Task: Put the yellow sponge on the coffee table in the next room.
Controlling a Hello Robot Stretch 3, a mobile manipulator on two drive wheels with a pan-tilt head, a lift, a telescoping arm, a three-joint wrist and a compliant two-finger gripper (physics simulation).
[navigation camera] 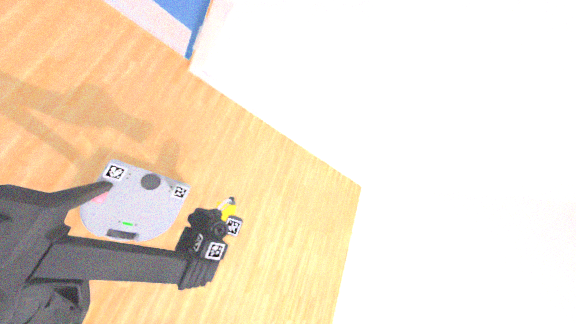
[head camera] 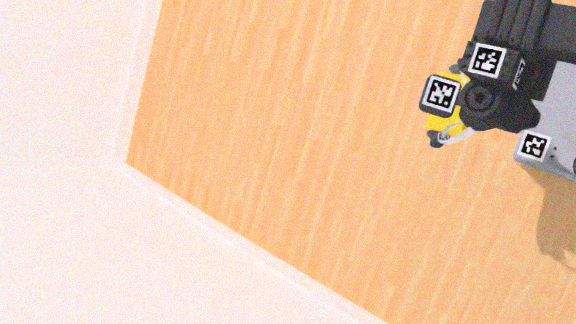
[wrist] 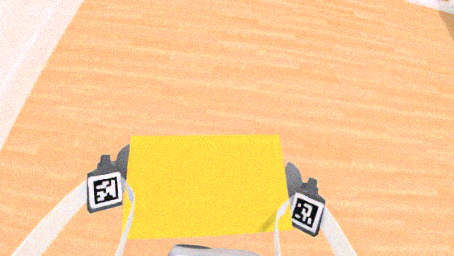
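Observation:
The yellow sponge (head camera: 444,123) (navigation camera: 228,210) (wrist: 205,185) is held between the two fingertips of my gripper (wrist: 211,170), with a finger pad against its left and right sides in the wrist view. The gripper is shut on the sponge and holds it above the wooden floor. In the head camera view the gripper and sponge are at the upper right, partly hidden by the wrist; in the navigation view they are just right of my base (navigation camera: 145,210). The coffee table does not show in these views.
White walls (head camera: 60,200) (navigation camera: 450,150) meet in a corner in front of the wooden floor (head camera: 300,125) (navigation camera: 280,200) (wrist: 225,75). In the navigation view, a wall end stands at the top, beside a pale strip (navigation camera: 160,25) and a blue surface (navigation camera: 187,12).

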